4 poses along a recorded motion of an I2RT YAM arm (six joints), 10 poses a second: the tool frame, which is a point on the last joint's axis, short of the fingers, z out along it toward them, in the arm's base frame.
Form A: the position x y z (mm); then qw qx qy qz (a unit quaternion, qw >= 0).
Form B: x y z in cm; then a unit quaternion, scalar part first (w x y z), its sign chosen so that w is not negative. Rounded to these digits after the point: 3 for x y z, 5 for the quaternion.
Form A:
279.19, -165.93, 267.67, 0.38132, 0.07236, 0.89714, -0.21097
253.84, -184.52, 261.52, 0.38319, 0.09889, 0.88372, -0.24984
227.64, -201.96, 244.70, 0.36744, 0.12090, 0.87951, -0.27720
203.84, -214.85, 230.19, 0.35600, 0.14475, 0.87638, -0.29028
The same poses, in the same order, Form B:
27.919, -16.593, 26.767, 0.38132, 0.07236, 0.89714, -0.21097
25.384, -18.452, 26.152, 0.38319, 0.09889, 0.88372, -0.24984
22.764, -20.196, 24.470, 0.36744, 0.12090, 0.87951, -0.27720
20.384, -21.485, 23.019, 0.35600, 0.14475, 0.87638, -0.29028

